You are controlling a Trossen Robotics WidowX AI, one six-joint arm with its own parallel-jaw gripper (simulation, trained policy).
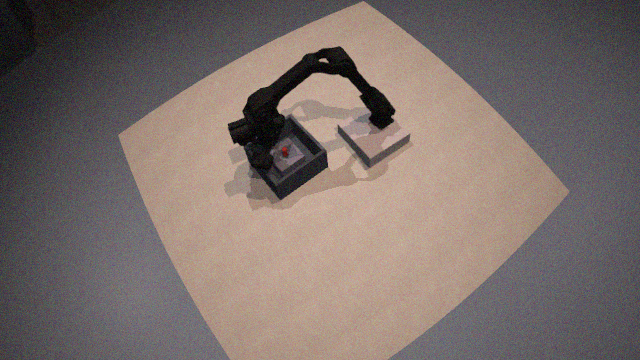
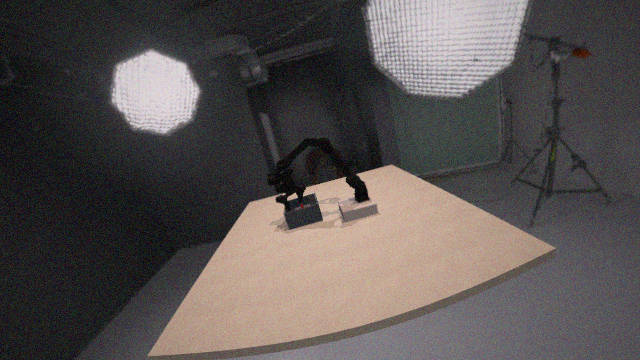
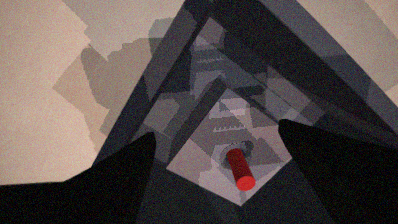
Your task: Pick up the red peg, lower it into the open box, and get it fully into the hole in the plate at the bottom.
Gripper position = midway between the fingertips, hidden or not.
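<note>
A grey plate (image 1: 283, 165) is visible to me, and image 3 shows that plate too (image 3: 224, 119). I also see a red peg (image 3: 243, 176), and with it a dark box (image 1: 315, 154), which appears again in image 3 (image 3: 289, 65). Finally there is my gripper (image 1: 271, 154), and I can see it in image 3 as well (image 3: 216, 131).
</note>
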